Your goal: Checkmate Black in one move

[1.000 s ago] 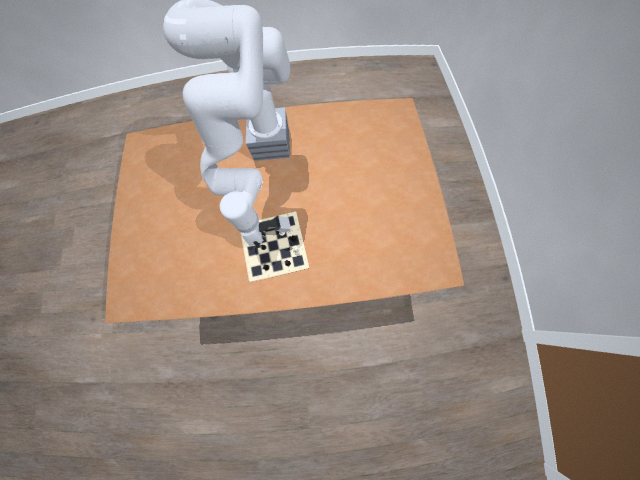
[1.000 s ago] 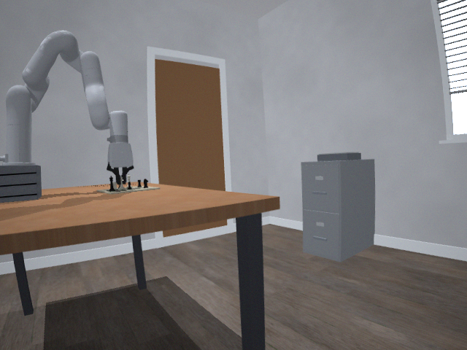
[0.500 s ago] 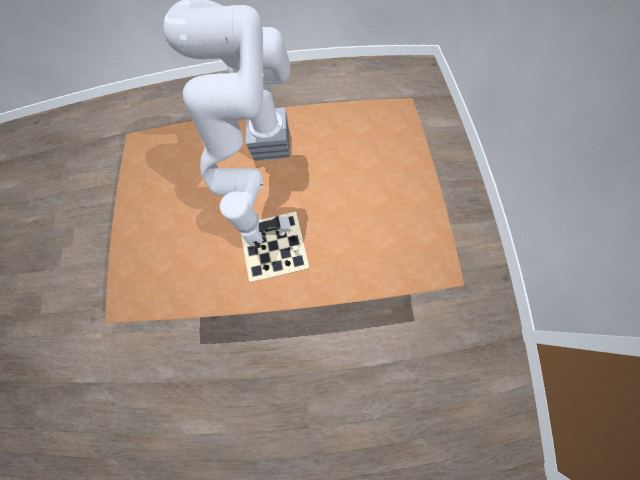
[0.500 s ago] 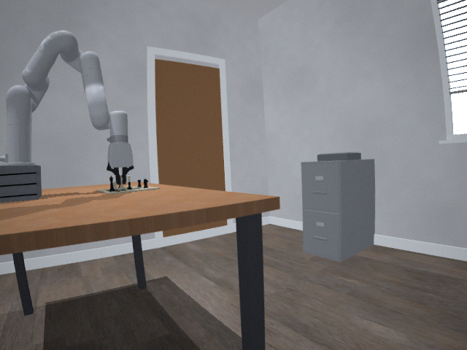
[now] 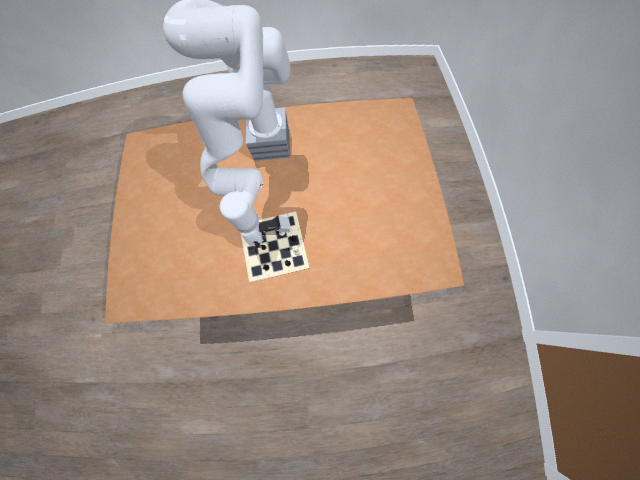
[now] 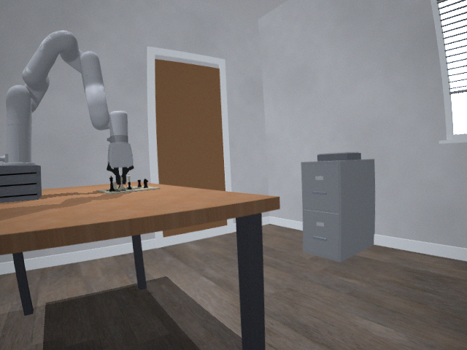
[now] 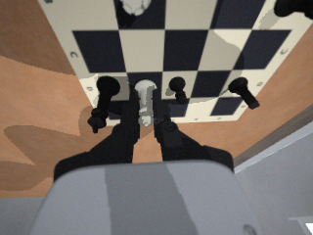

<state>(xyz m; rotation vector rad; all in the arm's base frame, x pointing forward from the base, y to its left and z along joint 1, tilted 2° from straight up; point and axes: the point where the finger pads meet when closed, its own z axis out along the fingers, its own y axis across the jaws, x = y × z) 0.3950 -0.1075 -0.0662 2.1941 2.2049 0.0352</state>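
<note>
Right now my hand is 40 mm past the black piece and 10 mm above it. From my hand the other things lie so: small chessboard: 40 mm ahead, 40 mm to the left, 50 mm below; white piece: 80 mm ahead, 120 mm to the left, 10 mm below.
</note>
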